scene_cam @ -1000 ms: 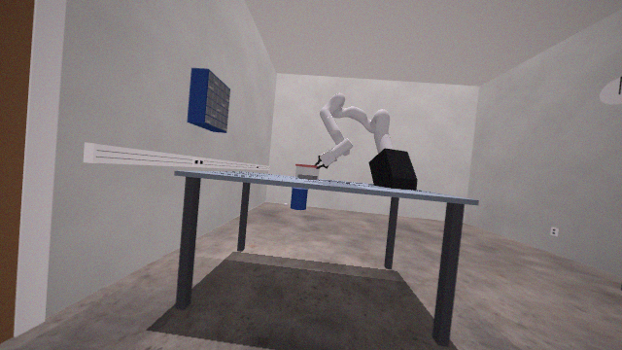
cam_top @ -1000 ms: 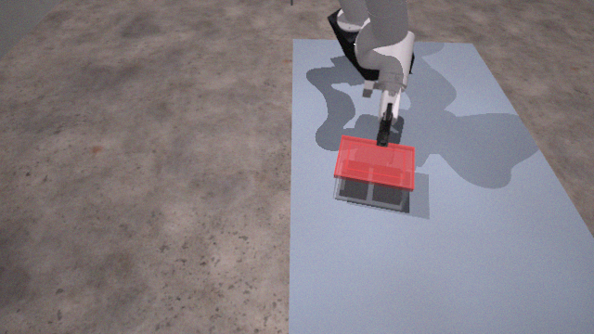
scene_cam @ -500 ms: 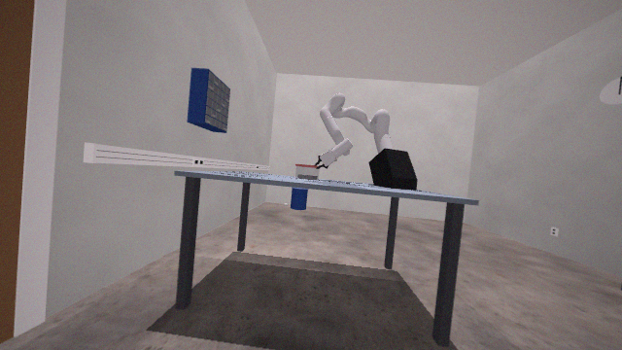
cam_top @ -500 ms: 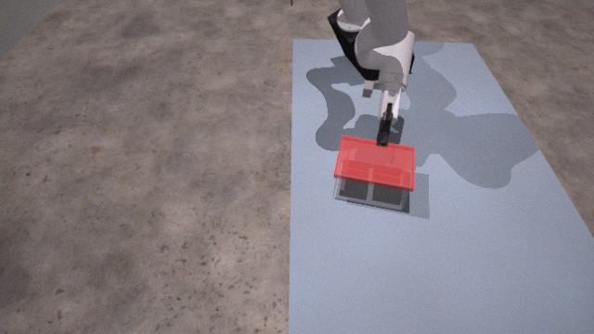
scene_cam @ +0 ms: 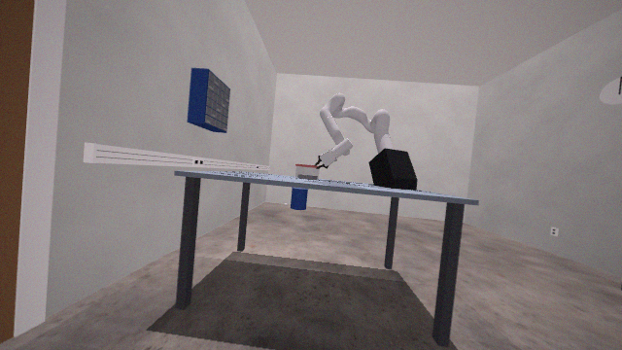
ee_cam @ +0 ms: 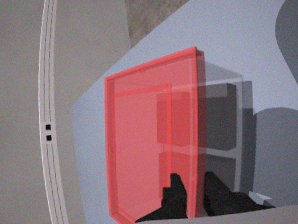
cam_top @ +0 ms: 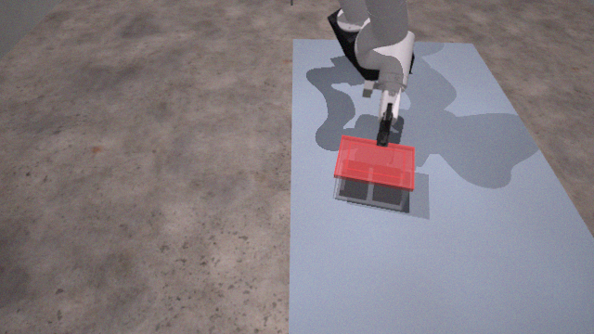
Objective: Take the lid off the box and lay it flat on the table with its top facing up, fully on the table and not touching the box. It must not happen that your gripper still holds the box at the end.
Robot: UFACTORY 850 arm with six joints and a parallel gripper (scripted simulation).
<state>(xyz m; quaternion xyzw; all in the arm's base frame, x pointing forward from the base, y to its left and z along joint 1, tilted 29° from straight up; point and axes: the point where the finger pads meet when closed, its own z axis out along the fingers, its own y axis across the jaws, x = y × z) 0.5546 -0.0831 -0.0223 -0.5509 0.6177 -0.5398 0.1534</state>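
Right now the red translucent lid is 7 cm ahead of my hand, 4 cm to the right of it and 1 cm below it. The rest, counted from my hand: grey box 7 cm ahead, 4 cm to the right, 6 cm below.
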